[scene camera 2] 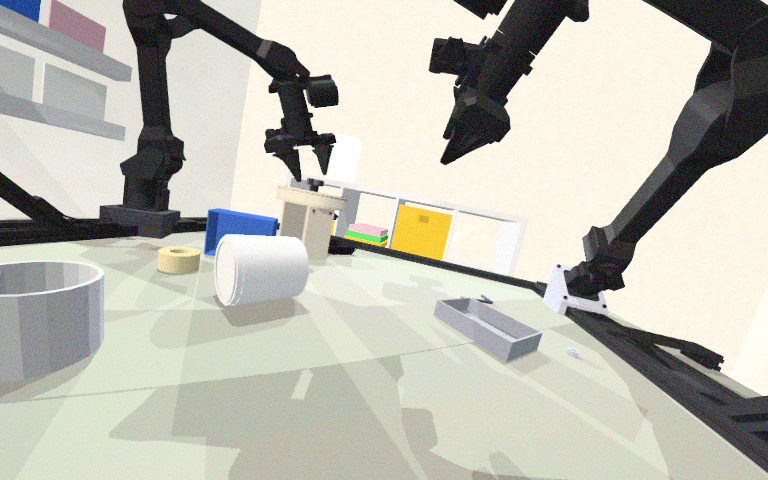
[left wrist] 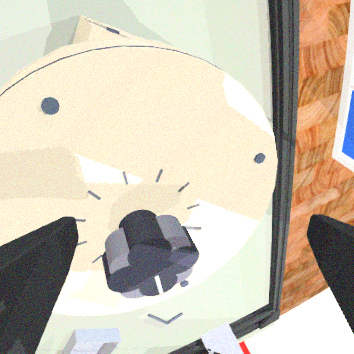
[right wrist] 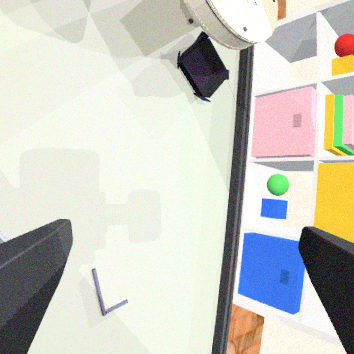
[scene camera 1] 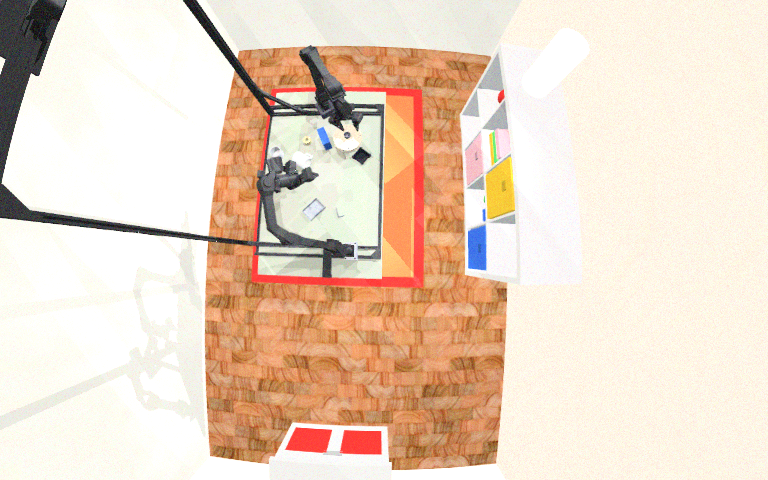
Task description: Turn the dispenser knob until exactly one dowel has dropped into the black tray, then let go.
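Seen in the pictures: left gripper, fingertip midpoint: (scene camera 2: 313, 178) (left wrist: 193, 226) (scene camera 1: 350, 131); right gripper, fingertip midpoint: (scene camera 2: 443, 150) (right wrist: 188, 234); left arm's base at its link origin: (scene camera 2: 144, 208) (scene camera 1: 324, 106); right arm's base at its link origin: (scene camera 2: 580, 285) (scene camera 1: 350, 251).
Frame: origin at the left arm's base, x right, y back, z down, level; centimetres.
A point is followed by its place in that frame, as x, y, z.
The cream dispenser (scene camera 1: 339, 144) {7.8, -34.1, -9.8} (scene camera 2: 291, 195) {7.8, -27.7, -8.2} (left wrist: 150, 125) {-2.9, -30.2, -9.8} (right wrist: 241, 21) {4.9, -38.3, -9.8} has a round top with a dark lobed knob (scene camera 1: 347, 135) {1.7, -33.5, -12.6} (scene camera 2: 315, 184) {3.6, -32.7, -11.5} (left wrist: 150, 250) {0.6, -31.9, -12.7}. The knob's white mark faces the bottom of the left wrist view. My left gripper (scene camera 1: 349, 125) {-1.2, -32.5, -13.0} (scene camera 2: 312, 176) {-1.2, -32.5, -13.0} (left wrist: 193, 226) {-1.2, -32.5, -13.0} is open, its fingertips pointing down just above knob height. In its wrist view the knob lies between the fingers, nearer the picture-left one. The black tray (scene camera 1: 361, 155) {-1.7, -40.2, 4.5} (scene camera 2: 342, 248) {2.8, -41.9, 2.8} (right wrist: 202, 70) {-2.4, -41.9, 4.5} sits beside the dispenser; I make out no dowel in it. My right gripper (scene camera 1: 316, 175) {29.5, -47.4, -20.2} (scene camera 2: 444, 162) {29.5, -47.4, -20.2} (right wrist: 188, 234) {29.5, -47.4, -20.2} is open and empty, high above the table.
A blue box (scene camera 1: 323, 138) {12.7, -21.6, -3.3} (scene camera 2: 246, 227) {9.8, -20.2, -0.6} stands beside the dispenser. A yellowish ring (scene camera 2: 169, 261) {23.7, -12.2, 3.1}, a white cylinder (scene camera 2: 266, 268) {34.9, -24.6, -0.6} and a grey round container (scene camera 2: 53, 331) {44.0, -12.2, 1.8} lie farther along. A grey tray (scene camera 1: 313, 209) {40.7, -53.0, 4.5} (scene camera 2: 506, 345) {46.4, -50.3, 2.9} and a thin L-shaped piece (scene camera 1: 338, 213) {30.0, -63.2, 4.3} (right wrist: 100, 295) {29.7, -62.9, 4.2} lie elsewhere on the table.
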